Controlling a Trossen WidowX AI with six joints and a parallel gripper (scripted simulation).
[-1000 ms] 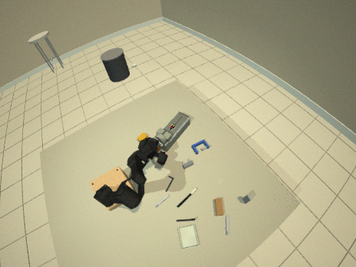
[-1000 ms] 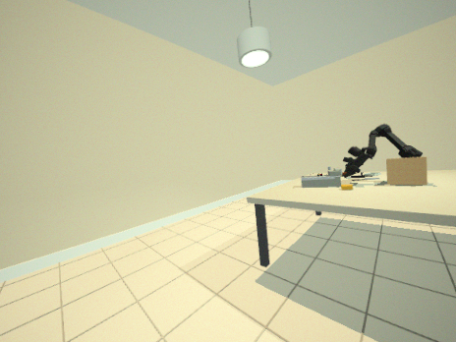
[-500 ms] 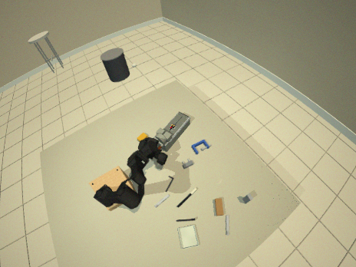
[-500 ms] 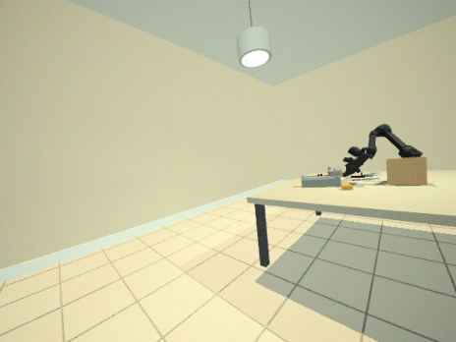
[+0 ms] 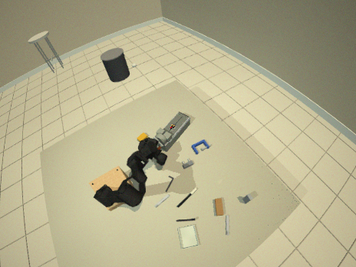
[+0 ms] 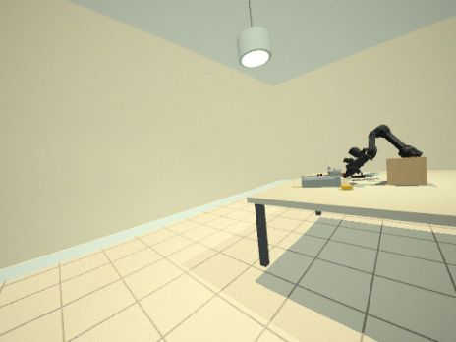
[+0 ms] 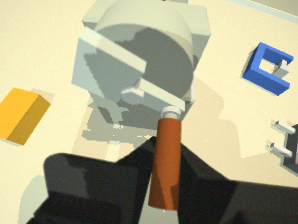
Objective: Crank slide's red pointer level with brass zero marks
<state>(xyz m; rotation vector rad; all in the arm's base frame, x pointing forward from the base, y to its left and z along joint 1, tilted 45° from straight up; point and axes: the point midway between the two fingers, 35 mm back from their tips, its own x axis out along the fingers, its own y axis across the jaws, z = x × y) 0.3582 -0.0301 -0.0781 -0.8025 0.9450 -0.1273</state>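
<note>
My gripper tip is 18 cm to the right of the orange block, 4 cm above it and 3 cm past it. Round my gripper tip: red pointer 14 cm ahead, 6 cm to the left, 3 cm above; then grey clamp 16 cm to the right, 7 cm ahead, 4 cm below; then brown crank handle 2 cm behind, 2 cm above.
</note>
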